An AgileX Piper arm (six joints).
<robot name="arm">
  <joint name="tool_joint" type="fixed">
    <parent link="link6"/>
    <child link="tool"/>
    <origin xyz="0 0 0" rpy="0 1.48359 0"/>
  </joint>
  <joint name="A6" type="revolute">
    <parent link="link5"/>
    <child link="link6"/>
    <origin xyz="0.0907 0 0.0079"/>
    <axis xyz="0.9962 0 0.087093"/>
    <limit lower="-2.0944" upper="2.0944"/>
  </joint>
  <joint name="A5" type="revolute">
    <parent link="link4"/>
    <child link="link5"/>
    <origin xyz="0 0 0"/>
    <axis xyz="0 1 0"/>
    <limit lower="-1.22" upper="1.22"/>
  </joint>
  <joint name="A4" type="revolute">
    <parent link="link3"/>
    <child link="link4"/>
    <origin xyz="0.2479 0 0.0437"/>
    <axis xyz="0.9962 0 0.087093"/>
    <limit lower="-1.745" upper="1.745"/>
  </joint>
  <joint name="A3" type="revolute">
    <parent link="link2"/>
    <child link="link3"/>
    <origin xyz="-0.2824 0 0.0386"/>
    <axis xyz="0 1 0"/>
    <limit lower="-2.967" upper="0"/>
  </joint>
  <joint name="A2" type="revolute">
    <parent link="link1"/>
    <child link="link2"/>
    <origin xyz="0 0 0"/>
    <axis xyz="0 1 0"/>
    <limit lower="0" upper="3.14"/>
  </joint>
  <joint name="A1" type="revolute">
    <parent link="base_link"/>
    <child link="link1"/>
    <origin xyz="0 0 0.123"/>
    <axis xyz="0 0 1"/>
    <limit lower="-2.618" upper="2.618"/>
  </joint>
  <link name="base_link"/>
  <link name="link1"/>
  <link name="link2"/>
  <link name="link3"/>
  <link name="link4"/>
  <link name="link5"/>
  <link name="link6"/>
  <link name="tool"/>
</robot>
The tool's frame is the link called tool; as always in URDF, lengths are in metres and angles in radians.
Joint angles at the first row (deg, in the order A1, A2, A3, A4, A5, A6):
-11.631, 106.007, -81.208, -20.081, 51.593, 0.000
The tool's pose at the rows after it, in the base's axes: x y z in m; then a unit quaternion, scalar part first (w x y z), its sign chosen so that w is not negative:
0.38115, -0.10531, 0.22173, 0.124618, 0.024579, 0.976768, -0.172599
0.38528, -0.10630, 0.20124, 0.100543, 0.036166, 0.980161, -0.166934
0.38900, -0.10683, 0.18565, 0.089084, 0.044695, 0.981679, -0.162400
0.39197, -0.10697, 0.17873, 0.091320, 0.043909, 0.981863, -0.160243
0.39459, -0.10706, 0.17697, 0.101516, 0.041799, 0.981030, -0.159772
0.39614, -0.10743, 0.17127, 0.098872, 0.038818, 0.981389, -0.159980
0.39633, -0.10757, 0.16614, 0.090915, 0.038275, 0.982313, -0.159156
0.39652, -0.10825, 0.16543, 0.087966, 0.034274, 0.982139, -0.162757
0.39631, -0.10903, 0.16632, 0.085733, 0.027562, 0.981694, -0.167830
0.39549, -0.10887, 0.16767, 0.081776, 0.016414, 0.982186, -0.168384
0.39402, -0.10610, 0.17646, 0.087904, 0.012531, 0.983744, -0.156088
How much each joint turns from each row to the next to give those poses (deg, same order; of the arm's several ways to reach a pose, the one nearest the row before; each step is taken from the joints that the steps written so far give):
0.000, 2.596, -0.348, -1.497, 0.175, 2.293
0.000, 2.951, 0.000, -0.048, 0.214, 1.777
-0.001, 2.253, 0.002, 0.000, -0.648, 1.436
0.001, 1.026, 0.000, 0.000, -1.231, 0.268
0.000, 0.312, -0.002, -0.113, -1.486, 0.118
0.000, 0.832, 0.000, -0.234, -0.528, 0.001
0.000, 0.708, 0.002, -0.007, 0.227, 0.000
0.000, 0.189, -0.116, -0.497, 0.211, -0.190
0.000, -0.052, -0.075, -0.634, 0.269, -0.465
-0.001, -0.210, -0.002, 0.155, 0.424, -1.502
0.001, -1.298, -0.134, 2.331, 0.536, -2.124

